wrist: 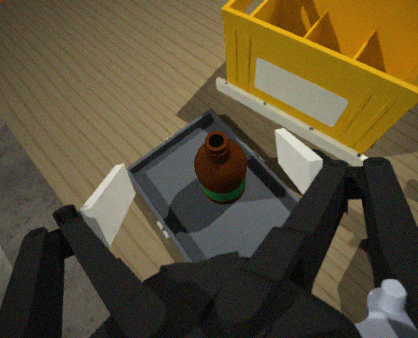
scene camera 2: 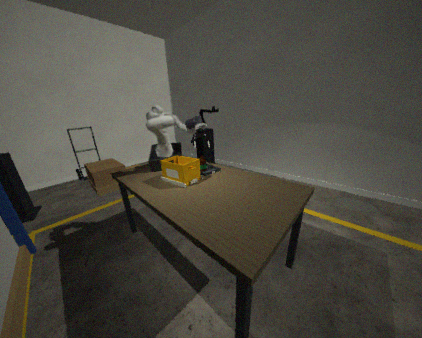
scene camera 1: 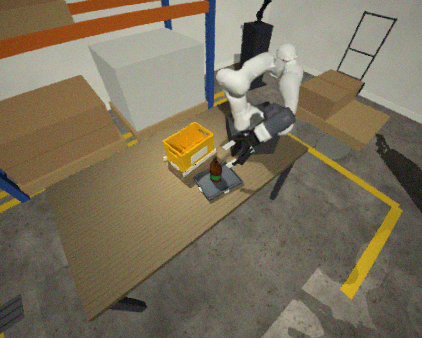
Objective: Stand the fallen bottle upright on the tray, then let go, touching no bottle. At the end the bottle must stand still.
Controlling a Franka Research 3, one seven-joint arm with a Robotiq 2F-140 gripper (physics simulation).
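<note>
A brown bottle [scene camera 1: 215, 170] [wrist: 220, 167] with a green band stands upright on the grey tray [scene camera 1: 211, 197] [wrist: 150, 200]. In the scene camera 2 view the bottle [scene camera 2: 202, 164] is partly hidden behind the crate. My gripper [scene camera 1: 231, 154] [wrist: 202, 163] is open and empty, its white pads wide apart. It is above and back from the bottle, on the robot's side, apart from it. In the wrist view the bottle shows beyond the fingertips, with dark shadow on the tray beside it.
A yellow crate [scene camera 1: 192, 150] [scene camera 2: 181, 170] [wrist: 300, 70] with dividers stands on a white-edged base close beside the tray. The wooden table [scene camera 1: 130, 220] [scene camera 2: 240, 200] carries both. A tall shelf rack [scene camera 1: 210, 60], a large grey box [scene camera 1: 155, 75] and cardboard boxes [scene camera 1: 332, 90] stand around the table.
</note>
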